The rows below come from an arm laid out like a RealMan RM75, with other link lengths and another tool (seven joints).
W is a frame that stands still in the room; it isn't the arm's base.
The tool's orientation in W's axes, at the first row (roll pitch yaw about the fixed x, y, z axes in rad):
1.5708, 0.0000, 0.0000
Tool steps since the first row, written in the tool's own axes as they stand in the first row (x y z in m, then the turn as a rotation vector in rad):
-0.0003, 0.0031, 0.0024, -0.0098, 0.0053, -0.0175
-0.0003, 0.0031, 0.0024, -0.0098, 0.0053, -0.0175
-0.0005, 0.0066, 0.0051, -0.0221, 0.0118, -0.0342
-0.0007, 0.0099, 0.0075, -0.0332, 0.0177, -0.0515
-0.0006, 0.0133, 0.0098, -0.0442, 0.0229, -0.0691
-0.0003, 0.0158, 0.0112, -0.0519, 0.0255, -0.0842
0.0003, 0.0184, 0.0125, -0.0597, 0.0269, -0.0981
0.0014, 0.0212, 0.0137, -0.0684, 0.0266, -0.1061
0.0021, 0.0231, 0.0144, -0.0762, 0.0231, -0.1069
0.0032, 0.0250, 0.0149, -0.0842, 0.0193, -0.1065
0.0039, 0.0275, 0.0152, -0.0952, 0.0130, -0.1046
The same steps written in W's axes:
-0.0003, -0.0024, 0.0031, -0.0098, 0.0175, 0.0053
-0.0003, -0.0024, 0.0031, -0.0098, 0.0175, 0.0053
-0.0005, -0.0051, 0.0066, -0.0221, 0.0342, 0.0118
-0.0007, -0.0075, 0.0099, -0.0332, 0.0515, 0.0177
-0.0006, -0.0098, 0.0133, -0.0442, 0.0691, 0.0229
-0.0003, -0.0112, 0.0158, -0.0519, 0.0842, 0.0255
0.0003, -0.0125, 0.0184, -0.0597, 0.0981, 0.0269
0.0014, -0.0137, 0.0212, -0.0684, 0.1061, 0.0266
0.0021, -0.0144, 0.0231, -0.0762, 0.1069, 0.0231
0.0032, -0.0149, 0.0250, -0.0842, 0.1065, 0.0193
0.0039, -0.0152, 0.0275, -0.0952, 0.1046, 0.0130

